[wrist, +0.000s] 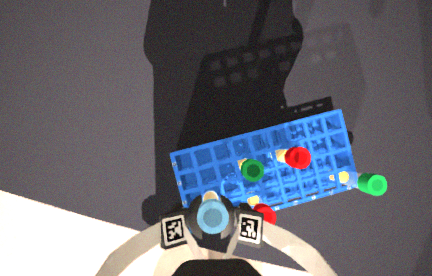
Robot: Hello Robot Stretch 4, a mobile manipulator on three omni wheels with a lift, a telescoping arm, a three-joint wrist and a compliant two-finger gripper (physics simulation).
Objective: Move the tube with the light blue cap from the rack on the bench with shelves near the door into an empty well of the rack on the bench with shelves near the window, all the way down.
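Places are measured from the robot's base along level axes (x ahead, y left, z up), in millimetres.
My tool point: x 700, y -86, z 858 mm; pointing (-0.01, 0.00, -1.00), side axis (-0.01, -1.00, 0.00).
For each thing: its top centre in the pictures, then the offset to it from my tool point. "spot": a spot on its surface instead.
- tube with the light blue cap, middle of its top: (pixel 212 227) 11 mm ahead, 0 mm left, 67 mm up
- blue rack, surface spot: (pixel 200 146) spot: 56 mm ahead, 9 mm left, 67 mm down
- dark green-capped tube, middle of its top: (pixel 255 172) 34 mm ahead, 39 mm right, 5 mm down
- red-capped tube, middle of its top: (pixel 302 159) 44 mm ahead, 81 mm right, 5 mm down
- red cap, middle of its top: (pixel 267 219) 7 mm back, 49 mm right, 5 mm down
- bright green-capped tube, middle of its top: (pixel 379 186) 17 mm ahead, 154 mm right, 5 mm down
The tube with the light blue cap (pixel 212 216) is between the fingertips, its cap toward the camera. A short pale piece of the tube shows just above the cap, over the near left part of the blue rack (pixel 200 146). My gripper (pixel 213 224) is shut on this tube, with a fingertip pad on either side of it. The rack's grid of square wells lies beyond and to the right of the gripper. The tube's lower end is hidden, so I cannot tell whether it is inside a well or above the rack.
A dark green-capped tube (pixel 252 170) and a red-capped tube (pixel 297 157) stand in the rack's middle. Another red cap (pixel 266 214) is close to the right fingertip. A bright green-capped tube (pixel 372 185) leans out over the rack's right end. Dark shadows lie behind the rack.
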